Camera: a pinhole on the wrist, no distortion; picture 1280 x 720 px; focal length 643.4 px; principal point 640.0 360.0 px. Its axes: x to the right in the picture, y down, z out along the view. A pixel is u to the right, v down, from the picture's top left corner.
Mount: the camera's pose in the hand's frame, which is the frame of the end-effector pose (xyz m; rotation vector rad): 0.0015 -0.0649 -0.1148 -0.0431 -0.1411 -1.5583
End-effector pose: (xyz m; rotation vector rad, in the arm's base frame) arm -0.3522 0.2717 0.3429 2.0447 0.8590 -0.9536
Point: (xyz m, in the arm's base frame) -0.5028 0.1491 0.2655
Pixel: 745 300
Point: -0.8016 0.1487 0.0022
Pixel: 1160 421
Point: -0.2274 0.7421 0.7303
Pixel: behind the camera
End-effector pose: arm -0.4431 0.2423 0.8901 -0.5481 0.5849 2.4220
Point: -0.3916 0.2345 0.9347
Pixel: 481 107
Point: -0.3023 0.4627 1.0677
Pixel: 980 204
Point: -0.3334 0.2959 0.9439
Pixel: 822 51
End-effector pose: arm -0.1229 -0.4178 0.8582 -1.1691 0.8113 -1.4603
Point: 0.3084 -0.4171 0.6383
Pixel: 202 347
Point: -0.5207 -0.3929 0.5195
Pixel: behind the camera
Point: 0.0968 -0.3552 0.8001
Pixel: 381 266
